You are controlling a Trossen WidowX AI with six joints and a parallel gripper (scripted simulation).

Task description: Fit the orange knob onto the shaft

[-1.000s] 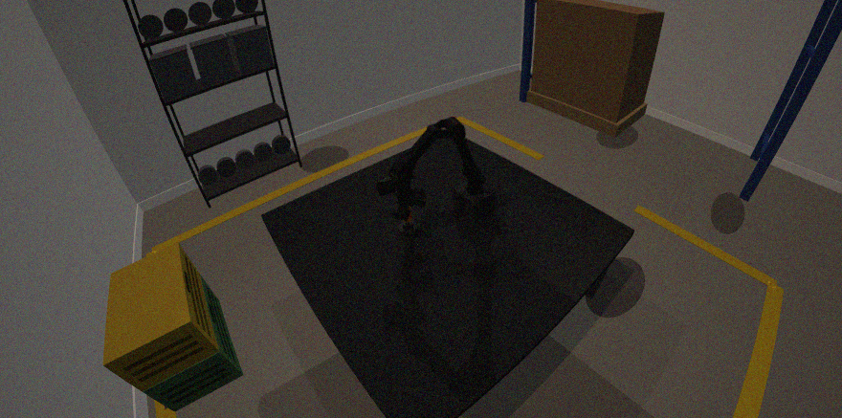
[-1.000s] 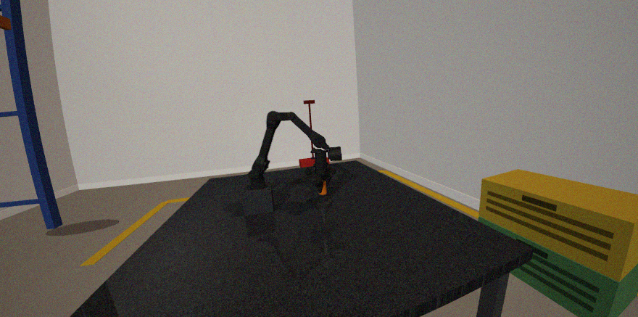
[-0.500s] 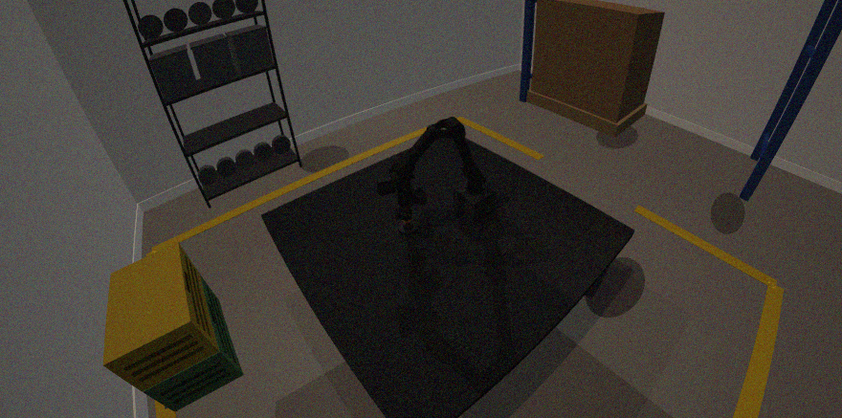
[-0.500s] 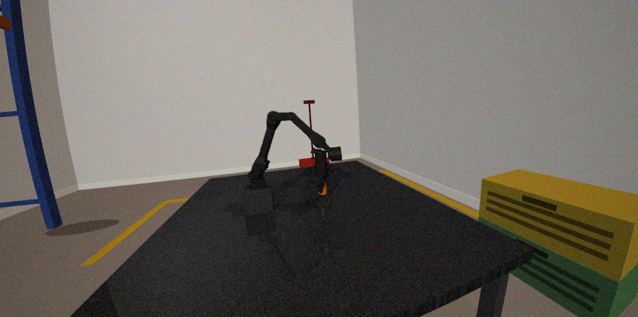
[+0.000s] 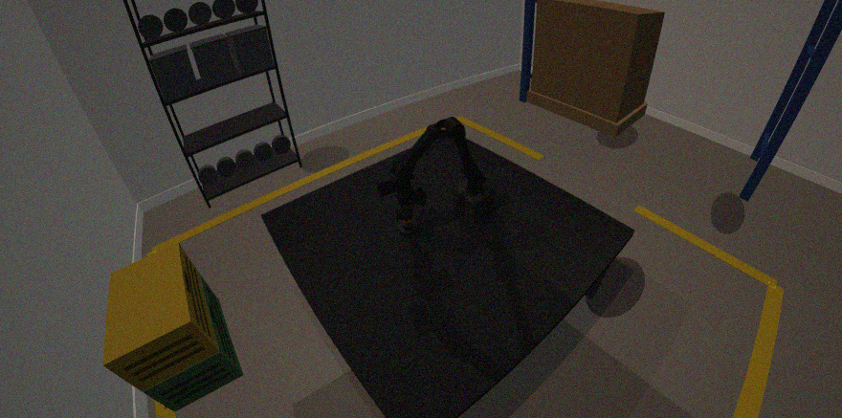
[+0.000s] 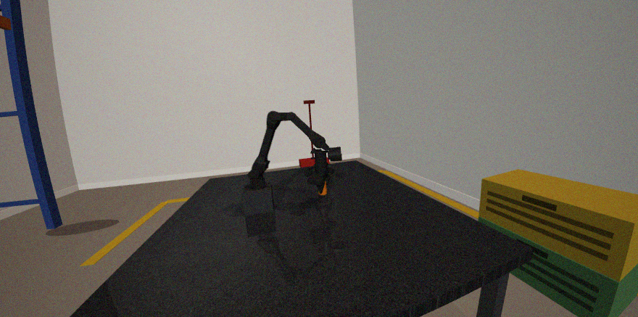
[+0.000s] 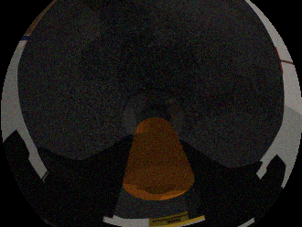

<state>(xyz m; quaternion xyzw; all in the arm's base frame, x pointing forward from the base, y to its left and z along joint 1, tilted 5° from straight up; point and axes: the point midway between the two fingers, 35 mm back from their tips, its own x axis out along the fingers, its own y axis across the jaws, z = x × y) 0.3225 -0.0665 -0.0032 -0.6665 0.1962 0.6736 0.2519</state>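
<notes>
Right now my gripper tip is 20 mm below the orange knob. Round my gripper tip: round pedestal 40 mm below.
</notes>
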